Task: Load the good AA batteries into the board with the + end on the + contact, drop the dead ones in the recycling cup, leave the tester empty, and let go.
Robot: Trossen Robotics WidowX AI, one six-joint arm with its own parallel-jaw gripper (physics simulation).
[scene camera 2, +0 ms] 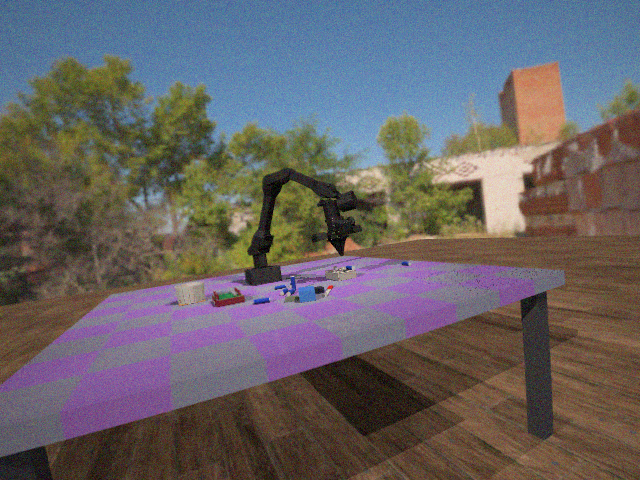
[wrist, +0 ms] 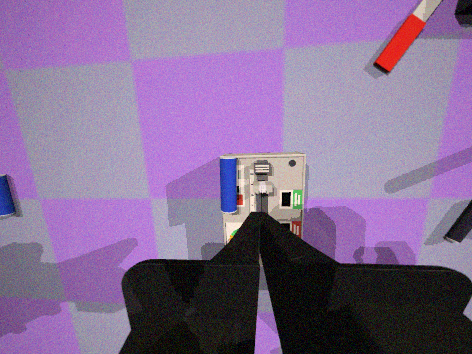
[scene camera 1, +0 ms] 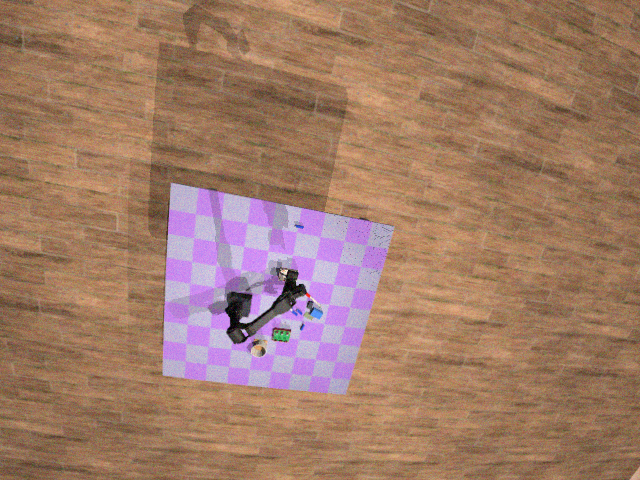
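Pixels of known places: gripper, between the fingertips: (scene camera 2: pixel 342 255) (wrist: pixel 257 218) (scene camera 1: pixel 291 279); arm's base, origin of its link: (scene camera 2: pixel 261 267) (scene camera 1: pixel 237 306).
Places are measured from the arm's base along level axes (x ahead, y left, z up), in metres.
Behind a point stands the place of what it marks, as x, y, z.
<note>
My gripper (scene camera 2: pixel 341 253) @(0.307, 0.221, 0.027) (wrist: pixel 257 218) @(0.307, 0.221, 0.027) is shut and empty, its tips above the beige tester (scene camera 2: pixel 338 276) @(0.337, 0.177, -0.041) (wrist: pixel 276 172) @(0.323, 0.202, -0.029). A blue battery (scene camera 2: pixel 349 267) @(0.323, 0.237, -0.019) (wrist: pixel 228 185) @(0.318, 0.243, -0.015) lies lengthwise on the tester's left side in the wrist view. The green and red board (scene camera 1: pixel 281 334) @(0.284, -0.192, -0.027) (scene camera 2: pixel 228 297) @(0.321, -0.217, -0.039) stands beside the pale recycling cup (scene camera 1: pixel 258 349) @(0.143, -0.342, -0.054) (scene camera 2: pixel 191 292) @(0.197, -0.312, -0.020). One blue battery (scene camera 1: pixel 302 326) @(0.414, -0.134, -0.046) (scene camera 2: pixel 262 300) @(0.424, -0.140, -0.049) lies near the board. Another battery (scene camera 1: pixel 299 225) @(0.315, 0.531, -0.046) (scene camera 2: pixel 406 263) @(0.327, 0.516, -0.049) lies at the far side. More blue batteries (scene camera 1: pixel 295 312) @(0.357, -0.036, -0.049) lie near the arm; one battery (scene camera 2: pixel 292 283) @(0.334, -0.003, -0.033) looks upright. Charge and + ends are not readable.
A blue block (scene camera 1: pixel 316 313) @(0.490, -0.019, -0.029) (scene camera 2: pixel 307 293) @(0.524, -0.039, -0.036) and a red-and-white stick (scene camera 1: pixel 308 295) @(0.426, 0.088, -0.055) (scene camera 2: pixel 329 290) @(0.458, 0.068, -0.057) (wrist: pixel 400 44) @(0.419, 0.093, -0.054) lie near the batteries. A dark cylinder (wrist: pixel 460 224) @(0.255, 0.030, -0.052) shows at the wrist view's right edge. The arm's base (scene camera 2: pixel 263 274) @(0.074, -0.017, -0.020) stands on the checkered table.
</note>
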